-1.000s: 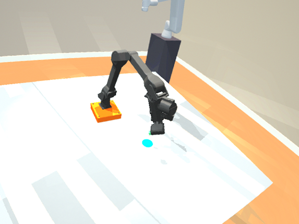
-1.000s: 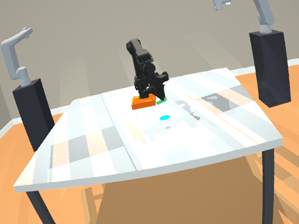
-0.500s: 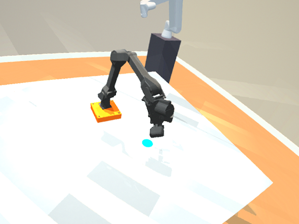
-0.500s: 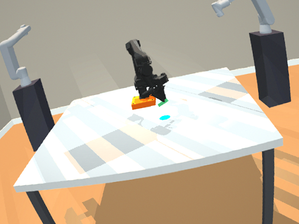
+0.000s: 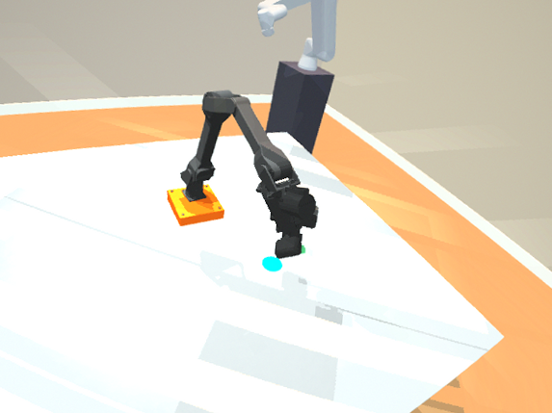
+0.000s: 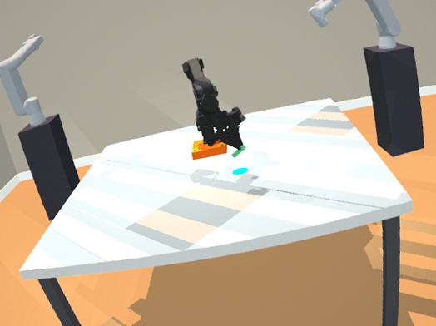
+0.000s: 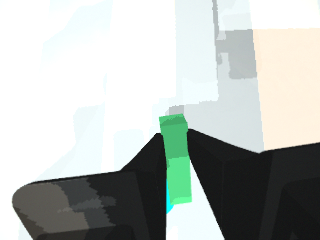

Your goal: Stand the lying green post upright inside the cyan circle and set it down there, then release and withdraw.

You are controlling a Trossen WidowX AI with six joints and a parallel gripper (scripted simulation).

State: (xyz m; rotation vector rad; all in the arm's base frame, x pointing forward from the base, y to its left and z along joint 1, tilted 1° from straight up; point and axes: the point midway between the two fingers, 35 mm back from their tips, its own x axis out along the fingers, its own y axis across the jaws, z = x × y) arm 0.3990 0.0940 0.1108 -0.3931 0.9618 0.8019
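The cyan circle lies 110 mm below my gripper tip, 70 mm behind it and 20 mm to the right of it. Also, from my gripper tip: green post 10 mm to the right, 10 mm below, 10 mm behind.
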